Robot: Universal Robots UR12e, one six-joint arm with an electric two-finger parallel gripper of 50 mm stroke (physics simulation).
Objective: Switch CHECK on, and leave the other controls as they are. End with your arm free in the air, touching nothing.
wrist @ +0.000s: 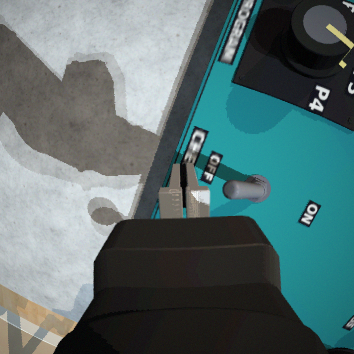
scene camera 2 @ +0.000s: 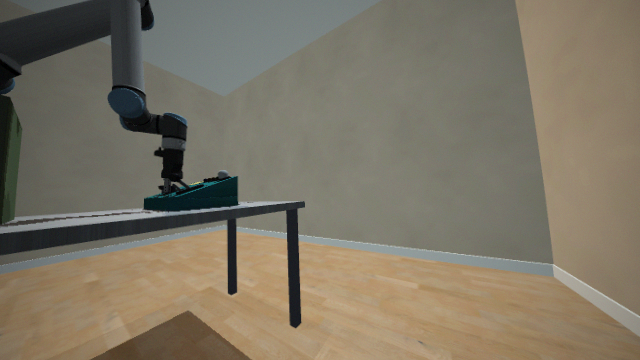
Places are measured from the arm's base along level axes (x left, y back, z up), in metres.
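Pixels of known places: gripper, between the fingertips: [wrist: 182,176] [scene camera 2: 167,192].
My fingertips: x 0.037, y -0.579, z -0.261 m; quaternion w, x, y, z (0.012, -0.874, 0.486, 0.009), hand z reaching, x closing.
Note:
Behind a point stands the place of what it marks.
The CHECK switch is a grey toggle lever [wrist: 245,190] @(x 0.057, y -0.612, z -0.223 m) on the sloped teal panel [wrist: 295,160] @(x 0.092, y -0.645, z -0.250 m) [scene camera 2: 217,193] @(x -0.116, y -0.747, z -0.276 m). In the wrist view its rounded tip leans left, toward the OFF label [wrist: 211,167] @(x 0.053, y -0.596, z -0.271 m) and away from the ON label [wrist: 310,213] @(x 0.066, y -0.676, z -0.240 m). The CHECK label [wrist: 196,142] @(x 0.064, y -0.576, z -0.278 m) is partly hidden by my fingers. My gripper [wrist: 182,176] @(x 0.037, y -0.579, z -0.261 m) [scene camera 2: 166,193] @(x 0.037, y -0.579, z -0.261 m) is shut with nothing between its fingers. Its fingertips show left of the lever on its OFF side, apart from it, over the panel's lower edge. Whether they touch the panel I cannot tell.
A black rotary knob [wrist: 320,25] @(x 0.172, y -0.602, z -0.227 m) with a yellow pointer stands beside the P4 label [wrist: 319,98] @(x 0.141, y -0.635, z -0.249 m). The panel rests on the table [scene camera 2: 262,204] @(x -0.183, y -0.947, z -0.344 m). A pale round knob [scene camera 2: 223,174] @(x -0.071, y -0.789, z -0.176 m) stands at the panel's high end. A green block-like object [scene camera 2: 9,160] @(x -0.016, y -0.208, z -0.158 m) is at the far left.

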